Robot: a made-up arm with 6 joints.
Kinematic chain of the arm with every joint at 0, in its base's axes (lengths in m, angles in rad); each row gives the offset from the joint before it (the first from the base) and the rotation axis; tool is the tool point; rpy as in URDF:
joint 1: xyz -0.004 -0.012 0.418 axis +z
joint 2: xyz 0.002 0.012 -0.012 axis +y
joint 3: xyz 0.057 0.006 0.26 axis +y
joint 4: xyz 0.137 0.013 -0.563 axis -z
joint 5: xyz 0.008 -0.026 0 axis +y
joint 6: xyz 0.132 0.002 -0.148 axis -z
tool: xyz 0.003 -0.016 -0.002 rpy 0 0 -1.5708
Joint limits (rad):
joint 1: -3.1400..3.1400
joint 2: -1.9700..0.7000
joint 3: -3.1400..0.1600
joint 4: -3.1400..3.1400
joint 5: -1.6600..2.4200
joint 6: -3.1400..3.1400
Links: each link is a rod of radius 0.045 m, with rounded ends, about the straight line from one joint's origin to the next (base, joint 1, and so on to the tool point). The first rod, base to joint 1, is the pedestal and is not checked.
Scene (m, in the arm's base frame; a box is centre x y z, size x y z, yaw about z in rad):
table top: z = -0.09
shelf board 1: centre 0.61 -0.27 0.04 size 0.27 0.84 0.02 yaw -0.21
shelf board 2: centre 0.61 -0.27 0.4 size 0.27 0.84 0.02 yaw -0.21
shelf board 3: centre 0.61 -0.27 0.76 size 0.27 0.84 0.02 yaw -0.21
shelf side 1: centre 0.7 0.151 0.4 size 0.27 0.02 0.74 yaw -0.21
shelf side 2: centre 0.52 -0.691 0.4 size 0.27 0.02 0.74 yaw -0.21
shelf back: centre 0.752 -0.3 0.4 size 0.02 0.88 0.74 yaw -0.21
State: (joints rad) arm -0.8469 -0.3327 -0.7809 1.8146 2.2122 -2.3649
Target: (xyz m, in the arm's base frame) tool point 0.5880 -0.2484 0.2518
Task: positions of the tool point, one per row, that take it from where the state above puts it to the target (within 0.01 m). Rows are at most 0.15 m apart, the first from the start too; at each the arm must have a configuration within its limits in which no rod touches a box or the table.
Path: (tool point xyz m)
1: 0.4635 -0.2780 0.5885
2: 0.3875 -0.2602 0.5866
3: 0.3168 -0.2450 0.5679
4: 0.3437 -0.2577 0.4633
5: 0.3570 -0.2416 0.3550
6: 0.3537 -0.1985 0.2518
7: 0.4687 -0.2356 0.2541
8: 0.5880 -0.2484 0.2518

